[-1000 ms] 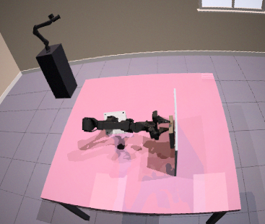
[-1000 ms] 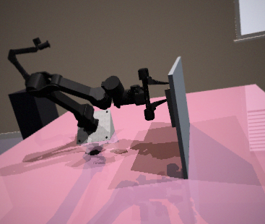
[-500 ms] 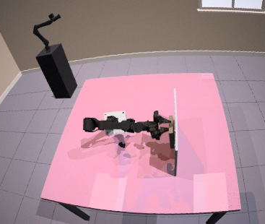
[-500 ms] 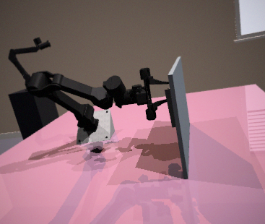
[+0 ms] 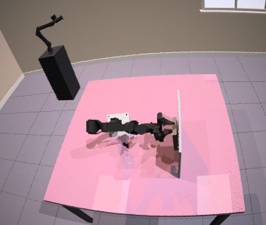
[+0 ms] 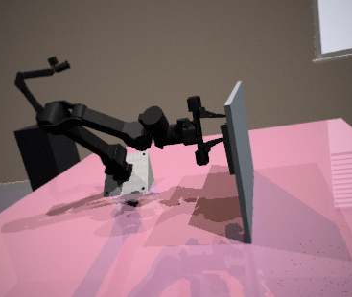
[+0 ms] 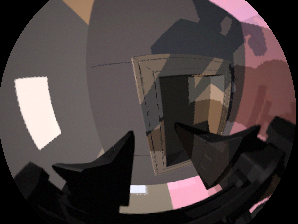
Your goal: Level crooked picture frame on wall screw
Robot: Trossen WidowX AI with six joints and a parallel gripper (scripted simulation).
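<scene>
Now: the picture frame 5 cm below my gripper tip and 1 cm ahead of it. The rest, counted from my gripper tip: thin wall panel: 6 cm below, 2 cm ahead.
</scene>
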